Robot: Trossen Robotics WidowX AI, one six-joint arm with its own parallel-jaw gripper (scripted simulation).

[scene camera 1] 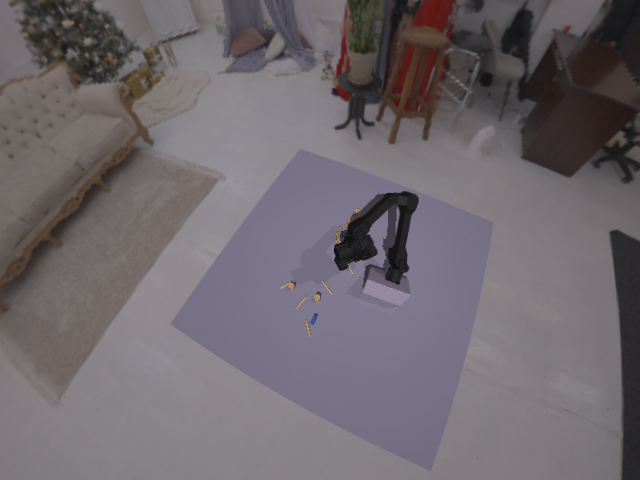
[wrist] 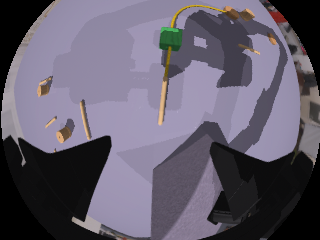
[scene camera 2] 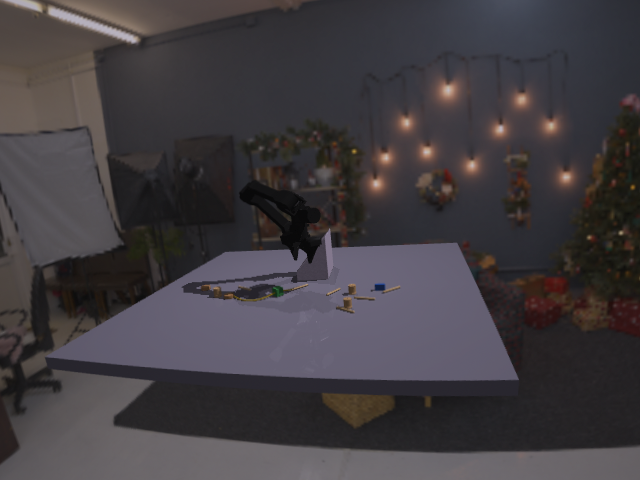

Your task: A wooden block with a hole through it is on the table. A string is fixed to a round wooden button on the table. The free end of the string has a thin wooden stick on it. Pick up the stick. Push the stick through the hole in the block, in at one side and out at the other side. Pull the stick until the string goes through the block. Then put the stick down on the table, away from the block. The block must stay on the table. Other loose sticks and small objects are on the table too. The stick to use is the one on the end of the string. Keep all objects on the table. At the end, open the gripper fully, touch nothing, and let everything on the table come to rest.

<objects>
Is my gripper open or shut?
Open.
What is my gripper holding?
Nothing.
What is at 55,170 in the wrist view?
My gripper.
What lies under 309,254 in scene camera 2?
My gripper.
</objects>
